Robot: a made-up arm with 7 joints. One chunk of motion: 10 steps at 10 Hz.
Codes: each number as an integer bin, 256 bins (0 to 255) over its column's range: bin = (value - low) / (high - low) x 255, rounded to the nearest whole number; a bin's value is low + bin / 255 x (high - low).
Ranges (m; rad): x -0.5..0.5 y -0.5..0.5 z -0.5..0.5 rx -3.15..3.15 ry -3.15..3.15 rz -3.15..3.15
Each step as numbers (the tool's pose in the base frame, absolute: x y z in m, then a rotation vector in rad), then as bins.
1 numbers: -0.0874 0.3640 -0.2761 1.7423 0.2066 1.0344
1 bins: 105 220 57 198 136 169
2 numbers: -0.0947 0.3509 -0.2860 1.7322 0.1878 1.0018
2 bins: 103 217 55 198 135 168
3 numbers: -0.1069 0.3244 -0.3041 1.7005 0.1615 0.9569
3 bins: 100 210 50 196 134 166
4 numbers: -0.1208 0.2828 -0.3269 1.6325 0.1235 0.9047
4 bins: 97 200 44 194 132 164
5 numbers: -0.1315 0.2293 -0.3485 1.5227 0.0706 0.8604
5 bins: 94 186 39 189 130 162
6 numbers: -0.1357 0.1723 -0.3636 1.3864 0.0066 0.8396
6 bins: 93 171 35 184 128 161
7 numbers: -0.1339 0.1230 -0.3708 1.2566 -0.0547 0.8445
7 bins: 93 159 33 178 125 162
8 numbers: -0.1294 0.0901 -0.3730 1.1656 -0.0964 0.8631
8 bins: 95 150 32 175 124 162
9 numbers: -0.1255 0.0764 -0.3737 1.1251 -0.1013 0.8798
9 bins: 95 147 32 173 123 163
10 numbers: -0.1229 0.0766 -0.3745 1.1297 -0.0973 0.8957
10 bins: 96 147 32 173 124 164
